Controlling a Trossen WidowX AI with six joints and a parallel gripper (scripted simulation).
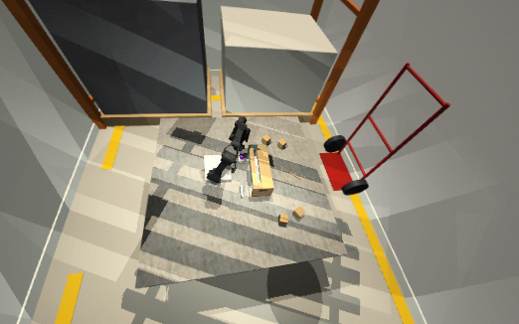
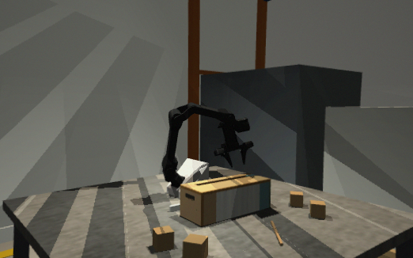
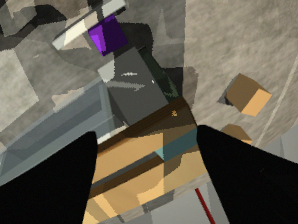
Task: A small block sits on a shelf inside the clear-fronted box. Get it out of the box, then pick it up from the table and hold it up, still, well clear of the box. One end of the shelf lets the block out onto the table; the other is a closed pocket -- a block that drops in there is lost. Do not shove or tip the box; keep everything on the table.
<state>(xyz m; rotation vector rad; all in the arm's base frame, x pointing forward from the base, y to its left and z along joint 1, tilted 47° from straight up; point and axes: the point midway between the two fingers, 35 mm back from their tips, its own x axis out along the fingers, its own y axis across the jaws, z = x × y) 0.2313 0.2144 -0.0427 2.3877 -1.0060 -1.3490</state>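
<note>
Right now the purple block is 150 mm below my gripper tip and 20 mm behind it. Also, from my gripper tip: thin wooden stick: 360 mm ahead, 170 mm to the right, 160 mm below.
</note>
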